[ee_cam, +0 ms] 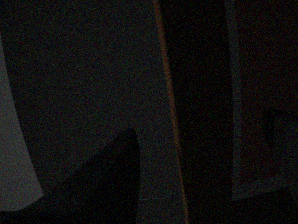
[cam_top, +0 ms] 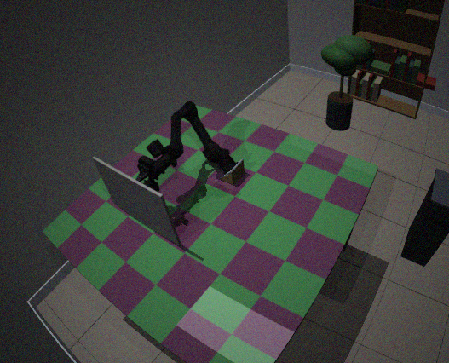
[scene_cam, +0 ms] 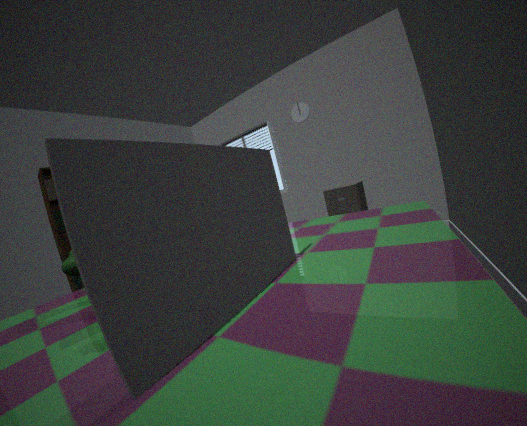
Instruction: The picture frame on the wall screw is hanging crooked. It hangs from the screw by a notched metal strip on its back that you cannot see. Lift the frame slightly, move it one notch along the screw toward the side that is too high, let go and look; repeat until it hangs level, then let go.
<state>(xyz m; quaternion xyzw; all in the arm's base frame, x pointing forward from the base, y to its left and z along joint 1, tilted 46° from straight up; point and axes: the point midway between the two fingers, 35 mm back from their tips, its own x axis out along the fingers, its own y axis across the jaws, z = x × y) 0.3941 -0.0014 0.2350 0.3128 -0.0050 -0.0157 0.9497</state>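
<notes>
My gripper tip is now 5 cm above the picture frame, 1 cm to the left of it and 1 cm short of it. Also, from my gripper tip: grey wall panel: 6 cm below, 2 cm to the right, 2 cm ahead.
</notes>
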